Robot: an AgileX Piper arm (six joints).
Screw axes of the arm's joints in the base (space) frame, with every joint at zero. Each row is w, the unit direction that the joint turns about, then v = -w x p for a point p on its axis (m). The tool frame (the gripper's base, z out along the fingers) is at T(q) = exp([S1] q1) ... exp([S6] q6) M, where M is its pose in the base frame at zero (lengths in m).
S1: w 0 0 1 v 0 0 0
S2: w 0 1 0 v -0.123 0 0
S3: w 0 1 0 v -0.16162 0 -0.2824
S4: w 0.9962 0 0.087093 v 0 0.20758 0
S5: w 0 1 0 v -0.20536 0 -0.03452
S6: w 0.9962 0 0.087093 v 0 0.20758 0
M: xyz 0.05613 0 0.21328 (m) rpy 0 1.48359 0 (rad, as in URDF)
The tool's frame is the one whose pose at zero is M.
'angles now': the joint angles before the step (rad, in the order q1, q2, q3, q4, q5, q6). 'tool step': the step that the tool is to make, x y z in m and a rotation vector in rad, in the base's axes. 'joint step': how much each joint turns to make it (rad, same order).
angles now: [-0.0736 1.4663 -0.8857 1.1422 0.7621 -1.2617]
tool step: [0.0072 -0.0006 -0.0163 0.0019 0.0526 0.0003]
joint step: [0.0001 0.0567 -0.0002 0.0016 -0.0024 -0.0047]
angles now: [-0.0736 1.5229 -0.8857 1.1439 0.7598 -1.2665]
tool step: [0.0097 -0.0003 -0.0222 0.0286 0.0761 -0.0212]
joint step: [-0.0001 0.0797 -0.0008 0.0296 -0.0047 0.0015]
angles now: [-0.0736 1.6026 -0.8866 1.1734 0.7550 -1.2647]
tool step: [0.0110 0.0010 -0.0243 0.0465 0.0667 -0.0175]
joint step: [0.0001 0.0939 -0.0063 0.0654 0.0050 -0.0302]
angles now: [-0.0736 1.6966 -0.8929 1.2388 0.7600 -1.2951]
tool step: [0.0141 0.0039 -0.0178 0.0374 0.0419 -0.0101]
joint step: [0.0112 0.0884 -0.0348 0.0515 0.0045 -0.0161]
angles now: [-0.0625 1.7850 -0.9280 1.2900 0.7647 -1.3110]
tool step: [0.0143 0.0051 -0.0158 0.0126 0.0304 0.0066]
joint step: [0.0166 0.0822 -0.0486 0.0175 0.0000 -0.0038]
